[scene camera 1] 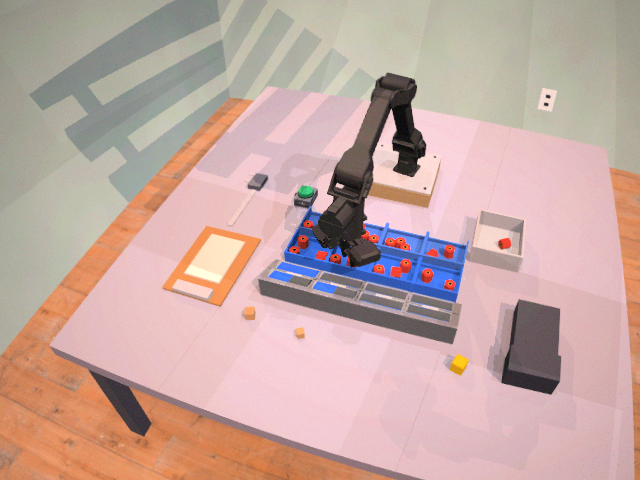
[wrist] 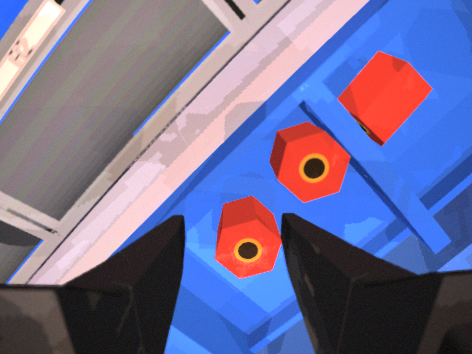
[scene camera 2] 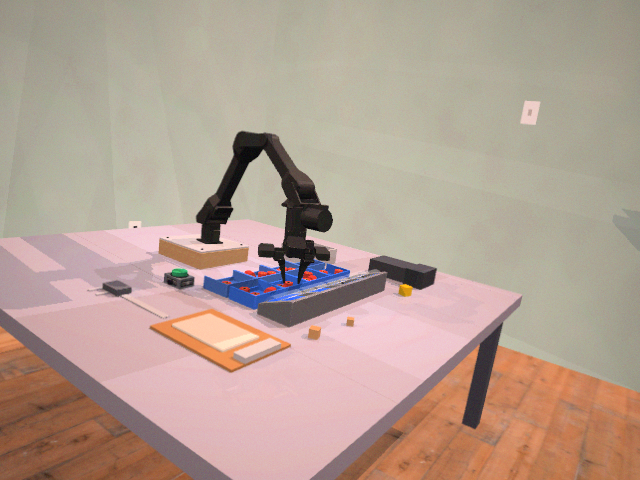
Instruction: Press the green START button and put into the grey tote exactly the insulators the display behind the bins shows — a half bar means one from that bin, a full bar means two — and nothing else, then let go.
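My open gripper (scene camera 2: pixel 291 282) (wrist: pixel 233 225) is low over the blue bins (scene camera 1: pixel 434 290). In the wrist view, an upright red insulator (wrist: pixel 248 225) stands between the fingertips, near the right one, ungripped. Another upright insulator (scene camera 1: pixel 335 258) (wrist: pixel 312 155) stands beside a divider; one (scene camera 1: pixel 321 255) (wrist: pixel 386 97) lies beyond it. The gripper hides some bins in scene camera 1. The grey tote (scene camera 1: pixel 497 258) holds one red insulator (scene camera 1: pixel 504 243). The START button (scene camera 1: pixel 306 191) (scene camera 2: pixel 179 272) is green. The display (scene camera 1: pixel 356 311) (scene camera 2: pixel 336 298) shows, leftmost, a full bar behind a half bar, and a front half bar in the second column.
The orange board (scene camera 1: pixel 175 284) (scene camera 2: pixel 231 365) lies left of the display. Two small orange cubes (scene camera 1: pixel 249 313) (scene camera 1: pixel 300 333), a yellow cube (scene camera 1: pixel 459 364) (scene camera 2: pixel 405 290) and a black box (scene camera 1: pixel 535 341) (scene camera 2: pixel 400 269) rest on the table. A dark block (scene camera 1: pixel 257 181) (scene camera 2: pixel 116 287) lies left of the button.
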